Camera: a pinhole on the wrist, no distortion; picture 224 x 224 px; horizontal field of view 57.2 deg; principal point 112.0 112.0 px. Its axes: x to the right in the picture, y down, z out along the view. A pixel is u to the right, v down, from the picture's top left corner.
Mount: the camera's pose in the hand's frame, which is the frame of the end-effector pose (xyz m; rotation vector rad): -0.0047 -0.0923 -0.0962 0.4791 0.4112 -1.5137
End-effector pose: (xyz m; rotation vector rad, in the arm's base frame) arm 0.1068 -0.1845 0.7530 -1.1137 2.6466 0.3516
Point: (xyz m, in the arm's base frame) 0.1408 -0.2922 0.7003
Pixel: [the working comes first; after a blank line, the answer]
In the camera's frame: -0.0511 0.0750 0.1018

outside the picture
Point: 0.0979 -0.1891 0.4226
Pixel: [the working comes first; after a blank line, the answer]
In the camera's frame: -0.2610 0.1362 0.3062

outside the picture
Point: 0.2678 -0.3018 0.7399
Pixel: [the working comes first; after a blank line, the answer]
In the camera's frame: 0.0382 -0.0180 0.1361

169.7 84.8
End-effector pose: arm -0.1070 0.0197 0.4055 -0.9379 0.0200 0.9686
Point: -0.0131 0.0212 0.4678
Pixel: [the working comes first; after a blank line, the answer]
In the camera's frame: -0.0403 0.0411 0.0919

22.0 203.9
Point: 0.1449 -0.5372 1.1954
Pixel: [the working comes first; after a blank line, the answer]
In the camera's frame: 0.5501 -0.5426 0.5125

outside the picture
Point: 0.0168 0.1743 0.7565
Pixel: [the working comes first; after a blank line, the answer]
In the camera's frame: -0.0351 0.0608 0.4194

94.8 141.8
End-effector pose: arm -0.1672 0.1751 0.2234 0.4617 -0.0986 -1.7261
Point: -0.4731 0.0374 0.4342
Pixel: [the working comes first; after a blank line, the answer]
In the camera's frame: -0.1460 0.1445 0.4029

37.5 185.7
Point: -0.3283 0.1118 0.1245
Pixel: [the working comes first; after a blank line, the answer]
In the camera's frame: 0.0248 0.1153 0.0989

outside the picture
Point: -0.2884 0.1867 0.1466
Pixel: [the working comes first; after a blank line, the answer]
In the camera's frame: 0.0038 0.0322 0.0803

121.6 194.4
